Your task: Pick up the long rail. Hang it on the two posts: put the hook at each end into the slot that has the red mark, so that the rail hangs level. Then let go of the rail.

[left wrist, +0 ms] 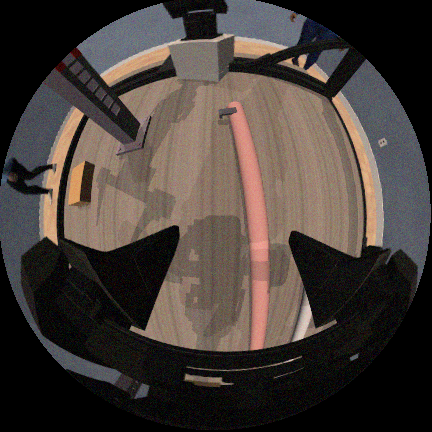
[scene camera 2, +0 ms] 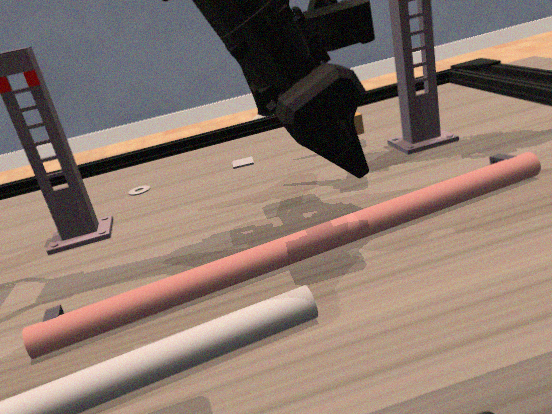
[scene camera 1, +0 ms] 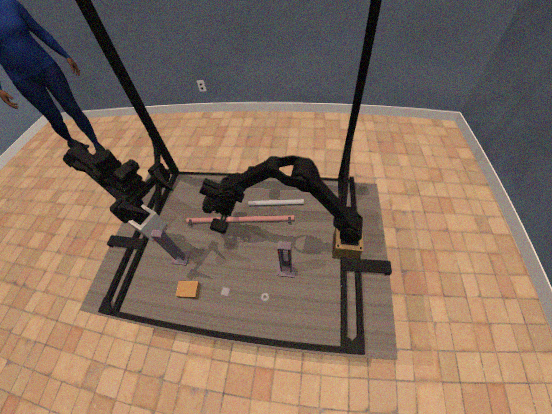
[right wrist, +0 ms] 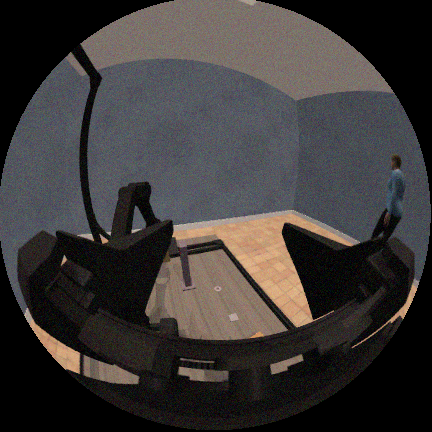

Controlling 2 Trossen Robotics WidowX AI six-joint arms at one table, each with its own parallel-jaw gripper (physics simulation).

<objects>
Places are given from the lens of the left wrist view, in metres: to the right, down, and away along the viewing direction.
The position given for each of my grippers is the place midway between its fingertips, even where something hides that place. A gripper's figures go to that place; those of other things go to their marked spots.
my left gripper (left wrist: 236,234): 0.02, 0.02, 0.10
orange block (left wrist: 81,177): -0.24, -0.07, 0.15
grey slotted post (left wrist: 118,121): -0.13, -0.13, 0.12
The marked spots on the grey slotted post and the orange block are 0.13 m apart.
</objects>
